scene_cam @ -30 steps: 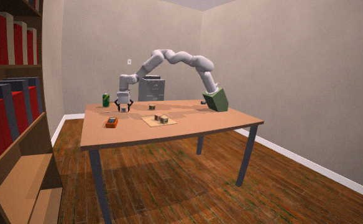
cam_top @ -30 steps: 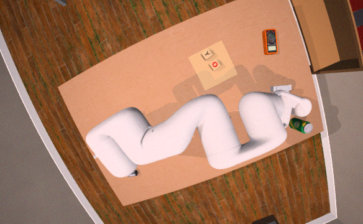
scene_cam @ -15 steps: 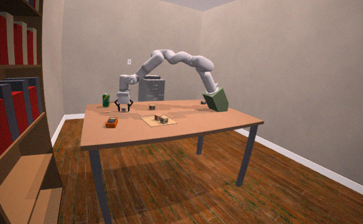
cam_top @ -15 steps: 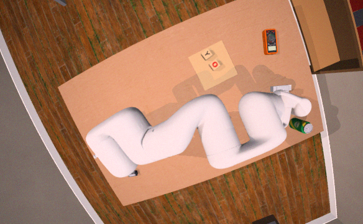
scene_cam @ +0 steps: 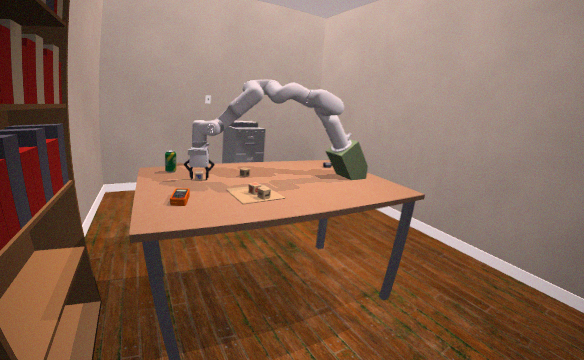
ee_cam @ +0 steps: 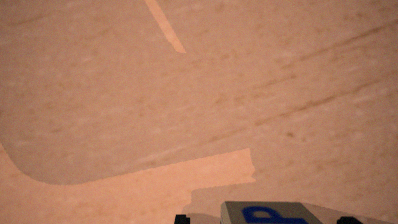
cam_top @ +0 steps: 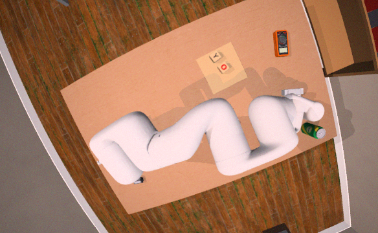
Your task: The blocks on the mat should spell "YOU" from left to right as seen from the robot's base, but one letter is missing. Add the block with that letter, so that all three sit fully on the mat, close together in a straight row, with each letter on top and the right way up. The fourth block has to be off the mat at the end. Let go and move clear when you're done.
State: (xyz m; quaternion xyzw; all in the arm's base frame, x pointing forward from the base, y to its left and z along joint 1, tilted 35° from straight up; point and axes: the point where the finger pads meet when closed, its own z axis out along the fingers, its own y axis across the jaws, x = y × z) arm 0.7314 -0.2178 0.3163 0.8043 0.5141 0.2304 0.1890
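My hand is 310 mm to the right of the tan mat, 150 mm past it and 20 mm above it. Round my hand: orange multimeter (260 mm to the left, 170 mm ahead); then green soda can (220 mm to the right, 100 mm ahead, 50 mm above).
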